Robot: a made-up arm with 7 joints.
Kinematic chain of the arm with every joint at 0, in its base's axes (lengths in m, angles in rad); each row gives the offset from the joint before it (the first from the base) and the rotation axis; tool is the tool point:
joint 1: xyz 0 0 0 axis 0 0.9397 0.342
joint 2: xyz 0 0 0 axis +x
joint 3: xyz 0 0 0 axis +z
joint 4: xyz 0.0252 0 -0.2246 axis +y
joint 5: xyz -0.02 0 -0.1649 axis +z
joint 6: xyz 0 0 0 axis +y
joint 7: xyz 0 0 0 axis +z
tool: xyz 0 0 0
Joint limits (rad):
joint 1: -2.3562..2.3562
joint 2: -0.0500..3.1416
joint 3: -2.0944..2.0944
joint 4: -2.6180..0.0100
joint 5: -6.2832..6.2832
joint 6: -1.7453..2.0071
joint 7: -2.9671..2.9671
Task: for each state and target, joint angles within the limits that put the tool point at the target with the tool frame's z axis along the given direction. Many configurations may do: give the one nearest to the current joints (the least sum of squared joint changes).
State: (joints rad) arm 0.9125 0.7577 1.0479 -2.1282 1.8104 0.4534 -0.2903
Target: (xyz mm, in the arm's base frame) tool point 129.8 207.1 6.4 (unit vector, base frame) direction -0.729 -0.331 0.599
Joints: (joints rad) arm 0.7909 1.5373 0.7047 -2.0576 0.9124 0.8288 -0.2903
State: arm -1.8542 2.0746 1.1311 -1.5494 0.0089 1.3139 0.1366
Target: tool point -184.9 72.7 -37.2 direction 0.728 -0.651 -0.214
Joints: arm -2.0848 2.3205 1.3233 -2.3310 0.2658 1.8949 0.1366
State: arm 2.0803 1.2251 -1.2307 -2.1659 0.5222 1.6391 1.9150
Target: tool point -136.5 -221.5 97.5 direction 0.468 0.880 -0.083
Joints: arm 2.3562 0.4152 -1.6860 -1.8228 -0.2132 0.8478 1.9150
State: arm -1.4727 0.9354 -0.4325 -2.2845 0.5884 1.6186 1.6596
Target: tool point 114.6 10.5 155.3 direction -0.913 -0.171 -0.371
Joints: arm -1.5414 1.2410 -0.3081 -2.3858 0.4297 1.8339 1.6596
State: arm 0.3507 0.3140 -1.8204 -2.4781 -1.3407 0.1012 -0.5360
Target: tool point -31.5 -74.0 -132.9 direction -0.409 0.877 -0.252
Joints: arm 0.1785 0.4461 -1.6774 -2.6163 -1.0475 0.4509 -0.5360
